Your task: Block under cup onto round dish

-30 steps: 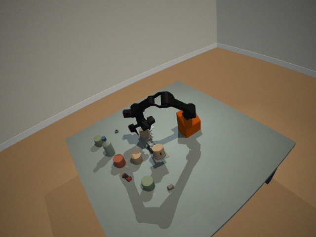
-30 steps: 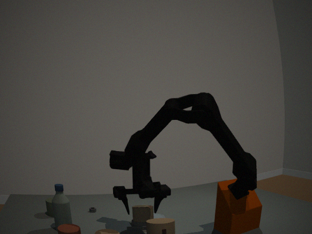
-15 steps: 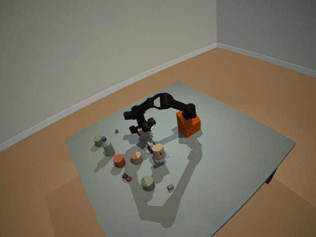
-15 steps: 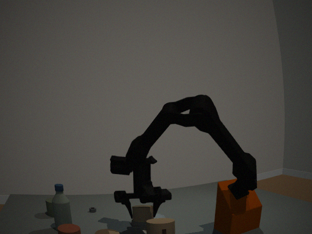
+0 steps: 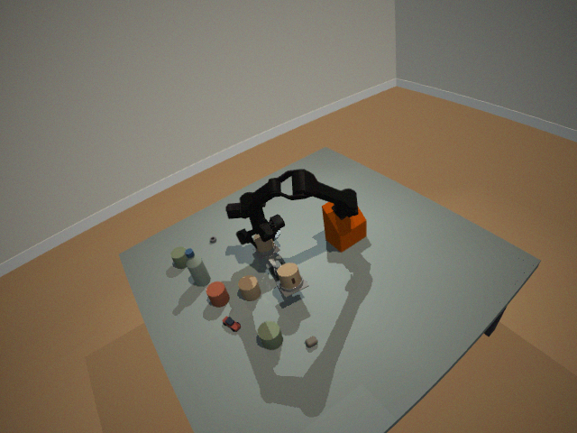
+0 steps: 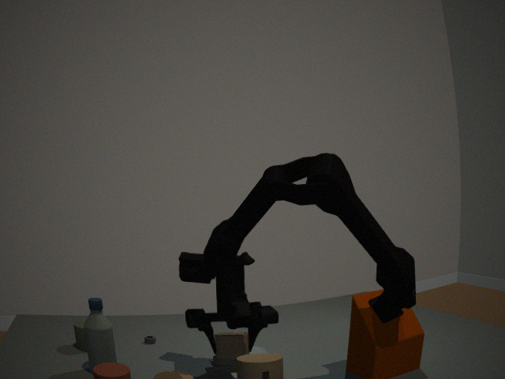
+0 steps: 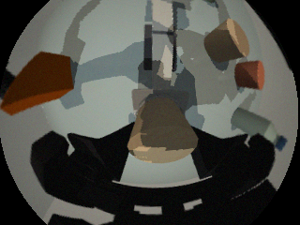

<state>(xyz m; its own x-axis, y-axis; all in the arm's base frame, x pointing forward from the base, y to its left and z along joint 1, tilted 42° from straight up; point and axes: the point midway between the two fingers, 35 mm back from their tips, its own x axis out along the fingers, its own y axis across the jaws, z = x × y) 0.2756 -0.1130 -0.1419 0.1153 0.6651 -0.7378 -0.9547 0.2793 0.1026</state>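
Right now my gripper tip is 80 mm past the pale round dish, 80 mm to the left of it and 40 mm above it. From my gripper tip the other things lie so: red cylinder: 270 mm ahead, 40 mm to the left, 10 mm below; grey block: 10 mm below; balance: 40 mm ahead, 130 mm to the left, 10 mm below.
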